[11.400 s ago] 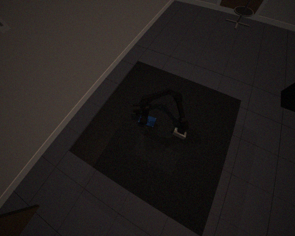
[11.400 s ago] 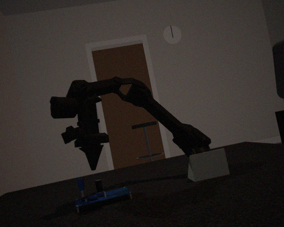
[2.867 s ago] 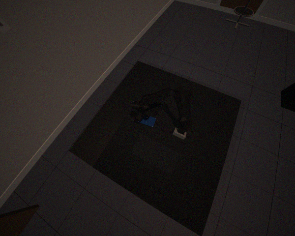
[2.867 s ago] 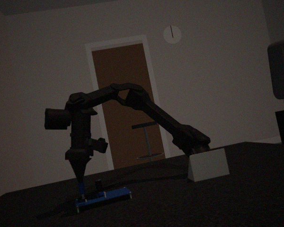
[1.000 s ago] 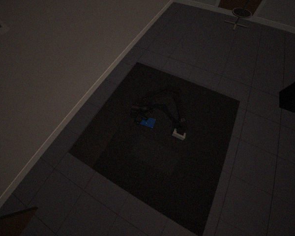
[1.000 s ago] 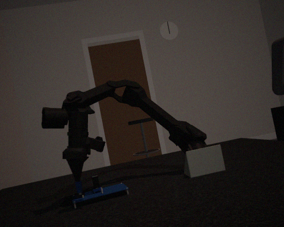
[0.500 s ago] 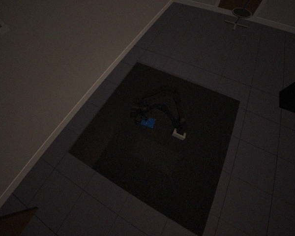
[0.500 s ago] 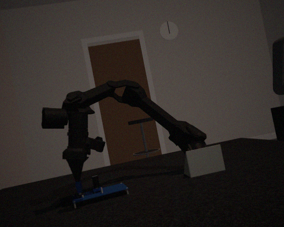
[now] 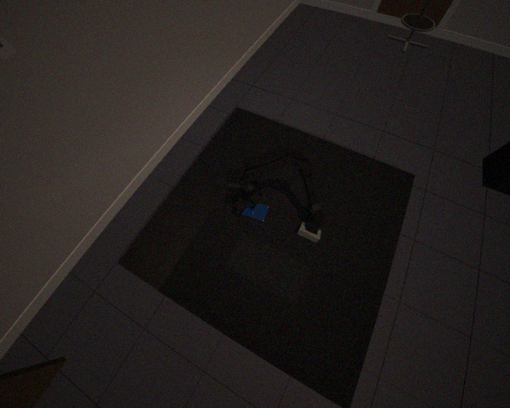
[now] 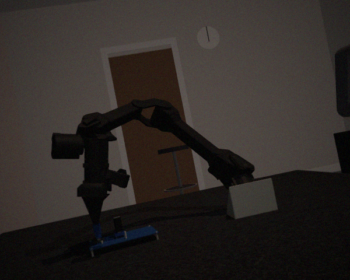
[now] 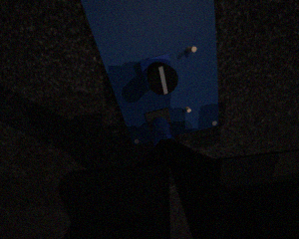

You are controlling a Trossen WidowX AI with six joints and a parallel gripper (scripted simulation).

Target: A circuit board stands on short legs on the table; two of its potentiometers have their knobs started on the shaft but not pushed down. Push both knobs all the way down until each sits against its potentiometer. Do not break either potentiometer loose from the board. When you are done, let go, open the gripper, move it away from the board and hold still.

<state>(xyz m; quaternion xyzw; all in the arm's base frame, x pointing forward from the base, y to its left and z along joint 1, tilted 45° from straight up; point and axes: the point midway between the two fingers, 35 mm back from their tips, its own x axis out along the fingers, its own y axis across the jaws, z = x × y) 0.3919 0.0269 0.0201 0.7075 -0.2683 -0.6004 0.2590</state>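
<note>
The blue knob is 2 cm below my gripper tip. The rest, counted from my gripper tip: dark knob 5 cm behind, 1 cm below.
</note>
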